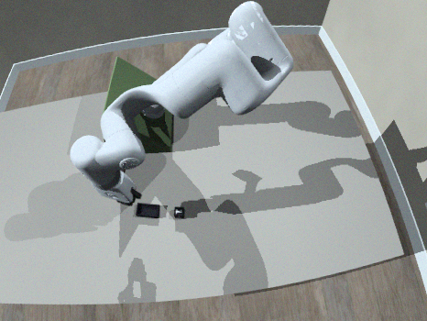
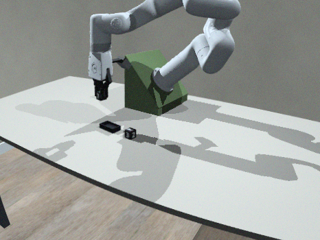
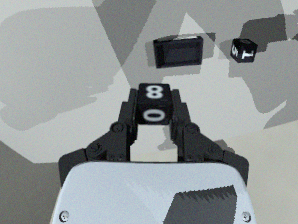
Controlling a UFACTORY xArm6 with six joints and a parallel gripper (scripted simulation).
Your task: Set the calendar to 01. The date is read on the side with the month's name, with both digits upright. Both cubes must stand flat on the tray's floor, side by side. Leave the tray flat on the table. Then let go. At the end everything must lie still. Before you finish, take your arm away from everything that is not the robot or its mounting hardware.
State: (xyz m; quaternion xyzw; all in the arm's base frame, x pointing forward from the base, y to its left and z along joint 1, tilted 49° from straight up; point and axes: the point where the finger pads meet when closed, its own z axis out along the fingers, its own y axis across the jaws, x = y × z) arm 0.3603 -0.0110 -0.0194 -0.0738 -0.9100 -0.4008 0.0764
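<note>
Now: hand 13 cm above the black tray and 4 cm to the right of it. From my hand the other things lie so: black cube (1 cm below).
</note>
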